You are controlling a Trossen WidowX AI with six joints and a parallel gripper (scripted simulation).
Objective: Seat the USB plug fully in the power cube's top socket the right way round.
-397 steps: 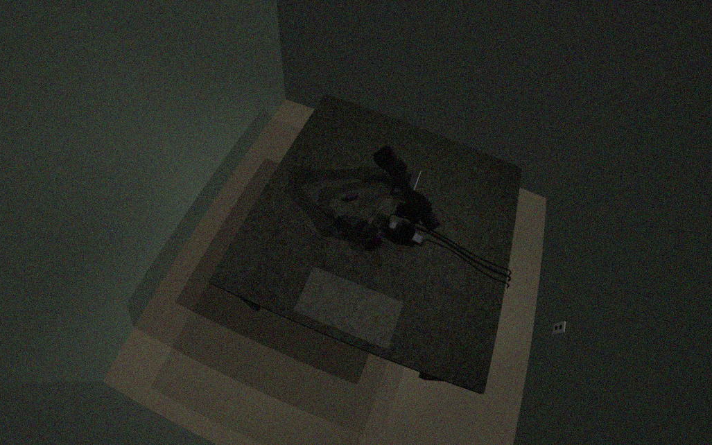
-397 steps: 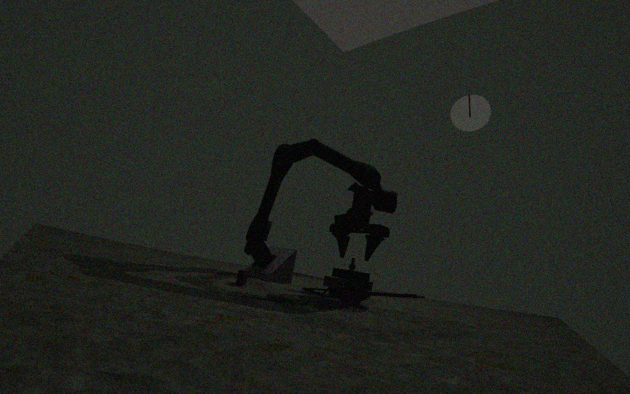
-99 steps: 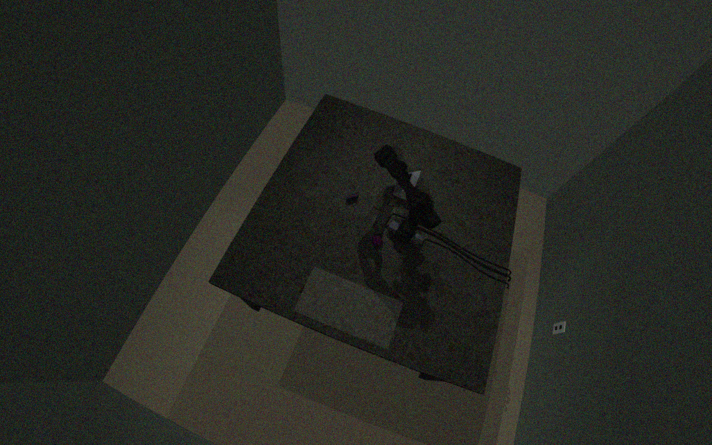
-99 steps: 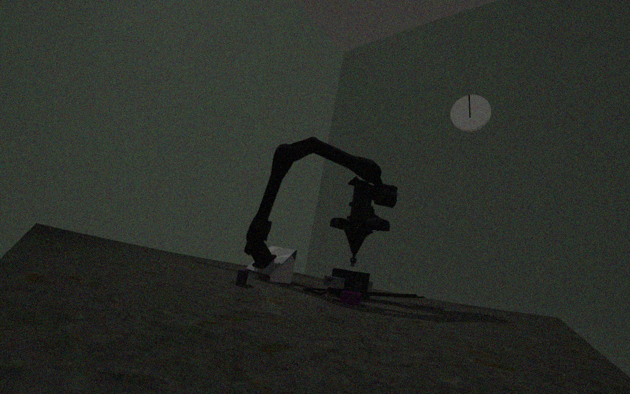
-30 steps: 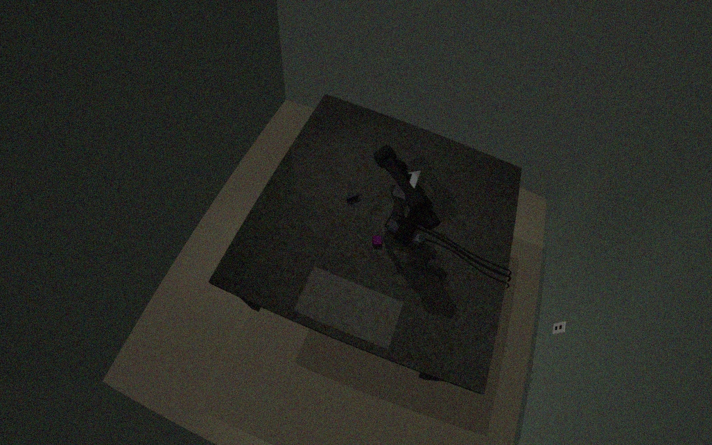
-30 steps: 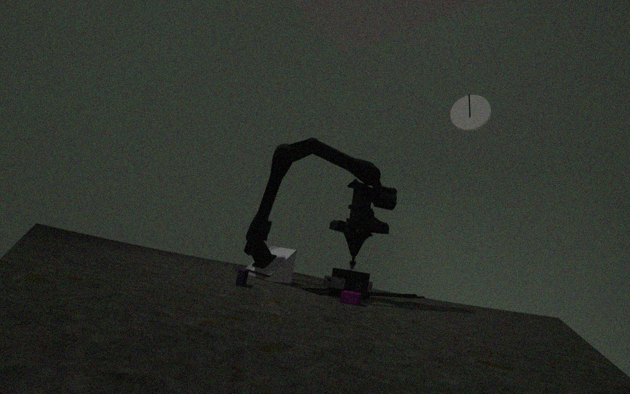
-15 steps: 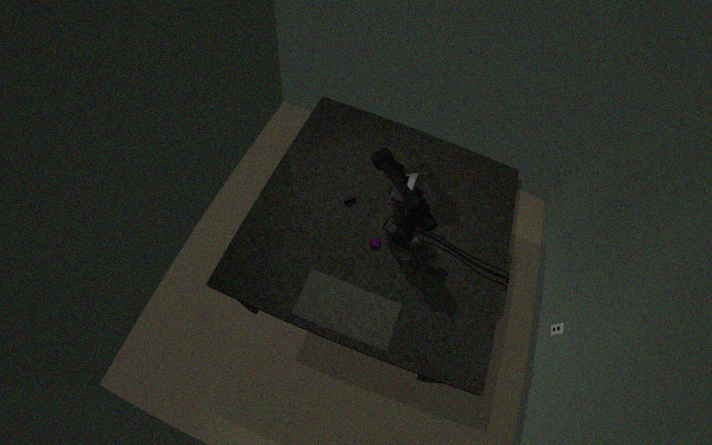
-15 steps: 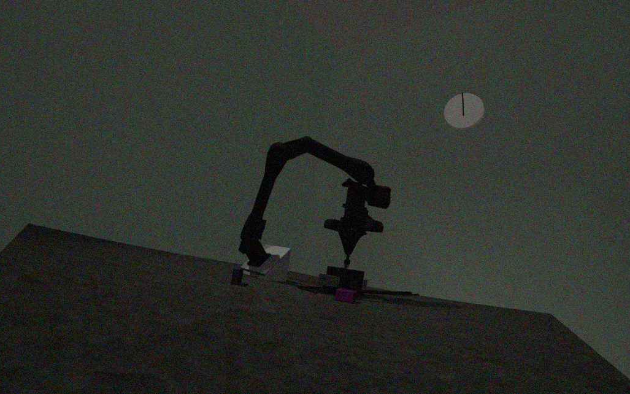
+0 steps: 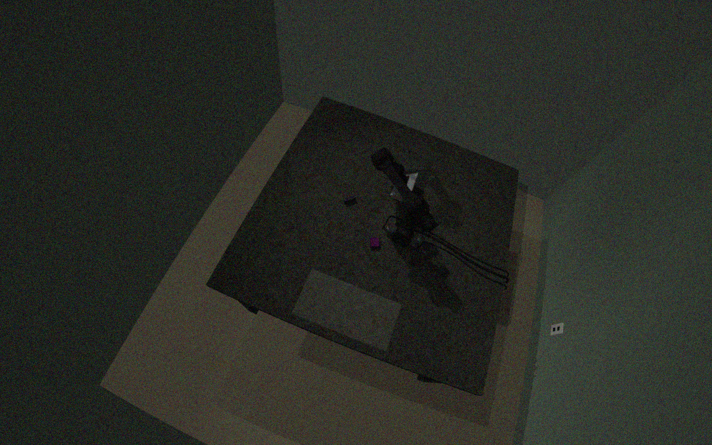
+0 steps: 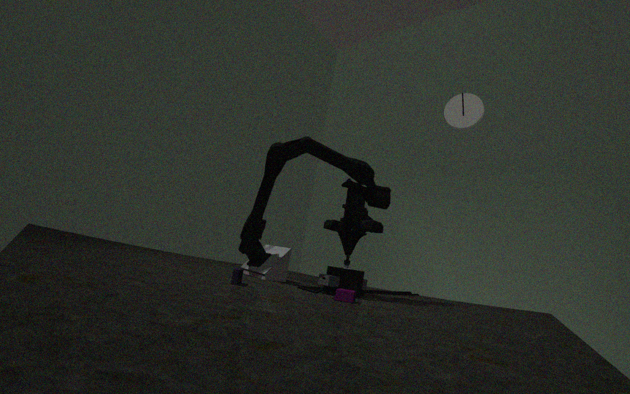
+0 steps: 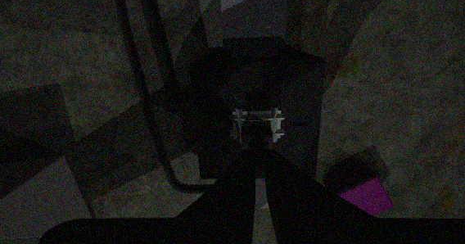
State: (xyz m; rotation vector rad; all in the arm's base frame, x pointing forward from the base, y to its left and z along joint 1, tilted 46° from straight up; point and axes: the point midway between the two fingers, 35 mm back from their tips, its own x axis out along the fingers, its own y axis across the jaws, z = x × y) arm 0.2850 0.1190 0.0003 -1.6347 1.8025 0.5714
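Right now my gripper tip is 5 cm above the USB socket. Round my gripper tip: magenta block 8 cm ahead, 11 cm to the right, 10 cm below; dark USB plug 2 cm below.
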